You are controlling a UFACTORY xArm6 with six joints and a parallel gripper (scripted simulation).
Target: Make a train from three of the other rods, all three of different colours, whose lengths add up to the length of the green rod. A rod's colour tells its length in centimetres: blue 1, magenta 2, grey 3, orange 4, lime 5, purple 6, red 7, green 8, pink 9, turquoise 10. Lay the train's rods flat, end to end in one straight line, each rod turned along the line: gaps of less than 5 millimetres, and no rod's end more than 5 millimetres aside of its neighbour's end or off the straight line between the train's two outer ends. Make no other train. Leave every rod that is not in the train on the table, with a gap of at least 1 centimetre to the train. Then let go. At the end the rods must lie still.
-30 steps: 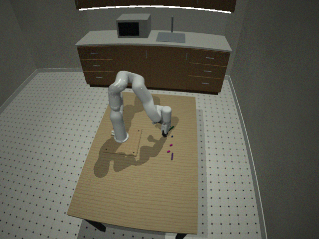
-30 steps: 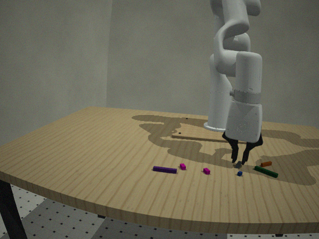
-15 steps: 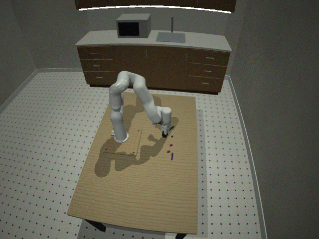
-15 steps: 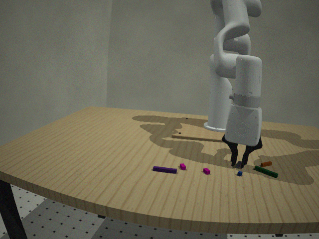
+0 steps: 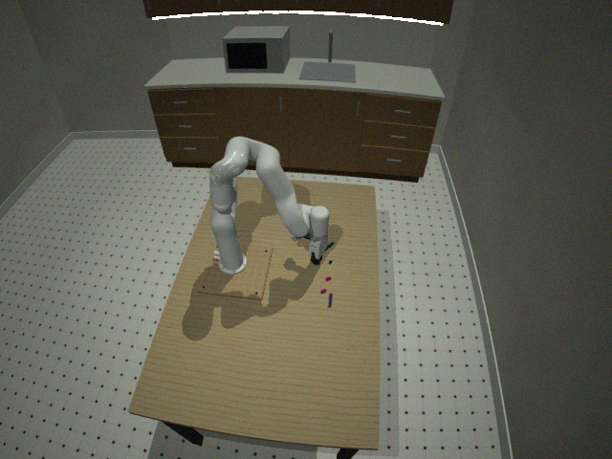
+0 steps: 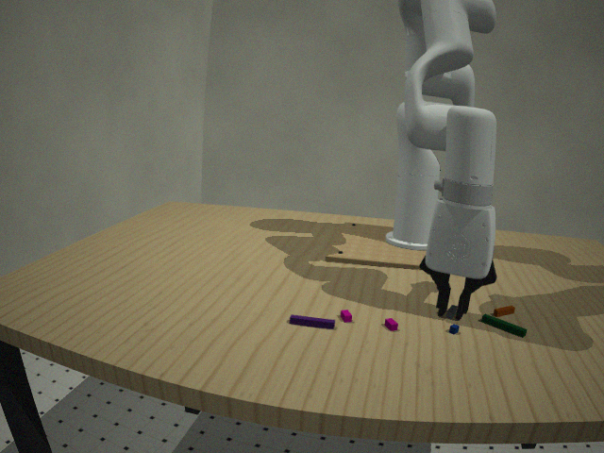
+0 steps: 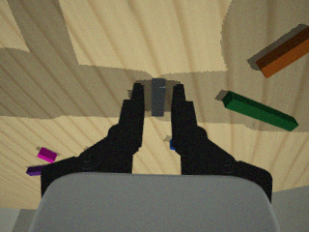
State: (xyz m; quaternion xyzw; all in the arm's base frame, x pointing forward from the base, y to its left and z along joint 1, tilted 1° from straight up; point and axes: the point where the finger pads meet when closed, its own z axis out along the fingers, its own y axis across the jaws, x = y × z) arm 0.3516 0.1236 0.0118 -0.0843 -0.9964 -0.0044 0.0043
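My hand is 2 cm above the grey rod. From my hand the other things lie so: green rod 9 cm to the left, 2 cm below, 2 cm ahead; then blue rod 6 cm ahead, 2 cm below, 1 cm to the left; then orange rod 9 cm to the left, 3 cm behind, 2 cm below.
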